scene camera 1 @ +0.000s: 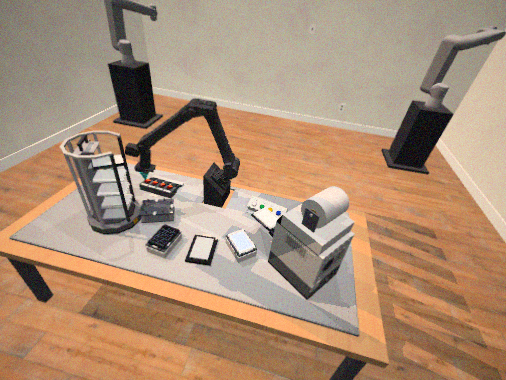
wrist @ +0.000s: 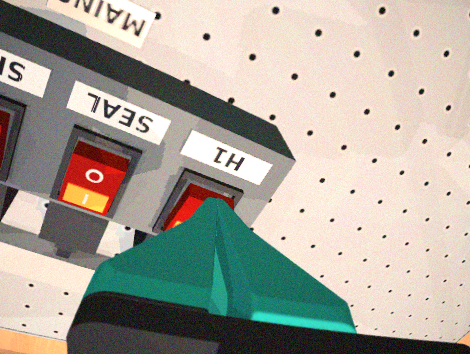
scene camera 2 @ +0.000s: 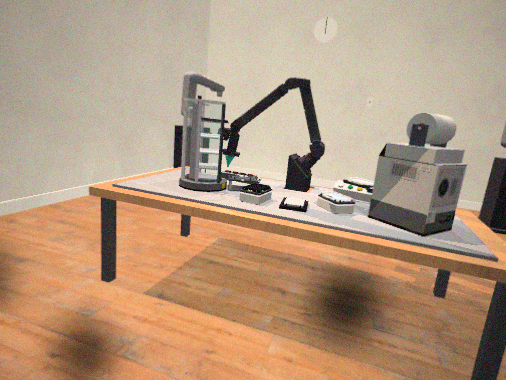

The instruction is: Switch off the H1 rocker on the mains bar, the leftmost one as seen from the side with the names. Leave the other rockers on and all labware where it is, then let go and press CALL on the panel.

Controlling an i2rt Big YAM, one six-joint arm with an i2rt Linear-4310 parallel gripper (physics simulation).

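Places are measured from the arm's base along level axes (x back, y right, z up), in metres.
Pixels of known places: gripper, fingertip midpoint: (scene camera 1: 145, 179) (wrist: 212, 212) (scene camera 2: 227, 167); arm's base, origin of the base link: (scene camera 1: 218, 179) (scene camera 2: 301, 165).
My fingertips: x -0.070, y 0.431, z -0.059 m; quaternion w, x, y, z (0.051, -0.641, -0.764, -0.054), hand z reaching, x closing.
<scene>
Ahead of a thing's pixels: the offset from my fingertips to its middle. "pt": to the spot under its first point.
The dark grey mains bar @[pt dx -0.029, dy -0.097, dz -0.044 m] (scene camera 1: 159, 191) (scene camera 2: 241, 178) (wrist: 140, 171) carries red rockers in a row. In the wrist view its names read upside down. The H1 rocker @[dx +0.024, dy +0.005, dz -0.027 m] (wrist: 192, 204) is at the bar's right end there, partly hidden by the fingers. The SEAL rocker @[dx +0.019, dy -0.045, dz -0.027 m] (wrist: 95, 175) beside it shows O and a lit orange I. My gripper (scene camera 1: 144, 176) (scene camera 2: 229, 162) (wrist: 212, 212) is shut and empty, its teal tips pointing down at the H1 rocker; contact cannot be told. The white panel @[dx +0.000, dy -0.745, dz -0.032 m] (scene camera 1: 254, 206) (scene camera 2: 345, 191) has green, yellow and blue buttons; the name CALL cannot be read.
A tall round shelf tower @[pt dx -0.365, dy -0.033, dz -0.009 m] (scene camera 1: 112, 223) (scene camera 2: 202, 185) stands close to the bar. A grey block @[dx -0.185, dy -0.169, dz -0.035 m] (scene camera 1: 158, 210), a black-topped box @[dx -0.371, dy -0.301, dz -0.011 m] (scene camera 1: 164, 239), a framed white plate @[dx -0.354, dy -0.484, dz -0.055 m] (scene camera 1: 202, 249) and a white-topped box @[dx -0.294, dy -0.662, dz -0.011 m] (scene camera 1: 241, 243) lie in front. A big machine with a roll @[dx -0.321, dy -0.971, dz +0.154 m] (scene camera 1: 311, 250) (scene camera 2: 420, 190) stands beside the panel.
</scene>
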